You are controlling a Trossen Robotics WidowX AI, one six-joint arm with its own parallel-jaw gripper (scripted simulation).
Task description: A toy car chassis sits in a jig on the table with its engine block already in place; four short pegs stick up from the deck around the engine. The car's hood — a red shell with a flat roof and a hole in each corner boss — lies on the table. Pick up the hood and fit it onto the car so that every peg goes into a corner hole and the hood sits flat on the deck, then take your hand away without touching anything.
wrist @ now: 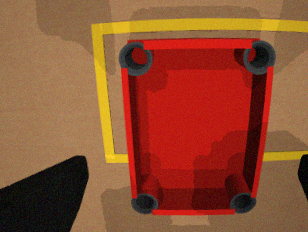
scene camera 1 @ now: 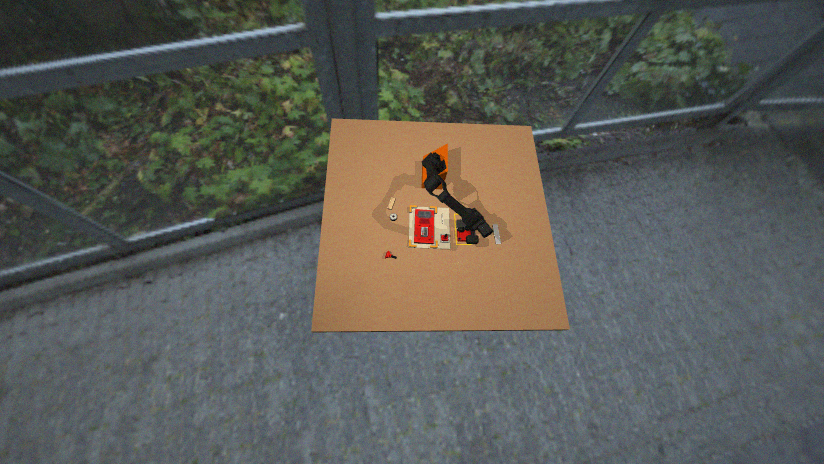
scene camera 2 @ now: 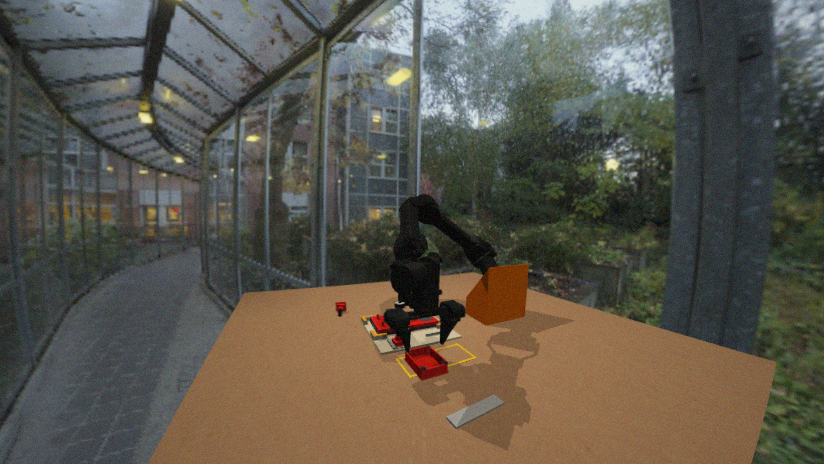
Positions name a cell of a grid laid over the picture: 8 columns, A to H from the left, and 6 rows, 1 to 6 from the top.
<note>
My gripper (scene camera 2: E5) is open and holds nothing. Also in view: a red hood (scene camera 2: E5), a grey bar (scene camera 2: E6) and a jig (scene camera 2: D5).
The red hood is seen too in the wrist view (wrist: F3). My gripper shows as well in the wrist view (wrist: F5). The jig also shows in scene camera 1 (scene camera 1: E3). The wrist view misses the grey bar: it is out of frame.
</note>
